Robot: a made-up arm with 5 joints.
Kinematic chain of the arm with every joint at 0, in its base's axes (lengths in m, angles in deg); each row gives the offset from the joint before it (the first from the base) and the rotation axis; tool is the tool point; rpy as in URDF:
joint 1: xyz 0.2 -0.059 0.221 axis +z
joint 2: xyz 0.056 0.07 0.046 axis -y
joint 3: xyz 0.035 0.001 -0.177 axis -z
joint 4: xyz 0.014 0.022 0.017 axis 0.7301 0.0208 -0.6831
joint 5: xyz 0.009 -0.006 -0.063 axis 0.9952 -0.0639 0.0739
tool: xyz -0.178 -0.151 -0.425 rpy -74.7 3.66 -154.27
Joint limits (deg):
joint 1: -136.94..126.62
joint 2: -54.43..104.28
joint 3: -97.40..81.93
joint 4: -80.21..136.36
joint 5: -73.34..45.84
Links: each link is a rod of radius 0.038 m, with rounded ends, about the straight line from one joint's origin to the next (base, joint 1, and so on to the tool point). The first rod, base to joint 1, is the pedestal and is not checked.
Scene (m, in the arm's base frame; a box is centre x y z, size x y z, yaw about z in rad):
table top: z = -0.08
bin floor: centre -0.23 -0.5 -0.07 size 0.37 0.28 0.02 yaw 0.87
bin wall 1: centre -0.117 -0.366 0 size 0.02 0.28 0.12 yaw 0.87
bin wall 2: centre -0.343 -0.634 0 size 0.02 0.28 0.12 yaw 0.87
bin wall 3: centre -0.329 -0.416 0 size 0.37 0.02 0.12 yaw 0.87
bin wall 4: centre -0.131 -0.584 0 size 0.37 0.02 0.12 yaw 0.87
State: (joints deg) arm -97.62 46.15 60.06 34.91 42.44
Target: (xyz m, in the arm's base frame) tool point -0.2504 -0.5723 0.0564
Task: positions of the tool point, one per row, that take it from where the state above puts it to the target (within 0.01 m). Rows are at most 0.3 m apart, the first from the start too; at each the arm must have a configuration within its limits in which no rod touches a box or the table.
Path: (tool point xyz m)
1: 0.3390 -0.8097 0.1299
2: 0.1809 -0.8045 0.0938
3: -0.0401 -0.7374 0.1158
4: -0.2504 -0.5723 0.2037
5: -0.2529 -0.5761 0.1285
6: -0.2504 -0.5723 0.0564

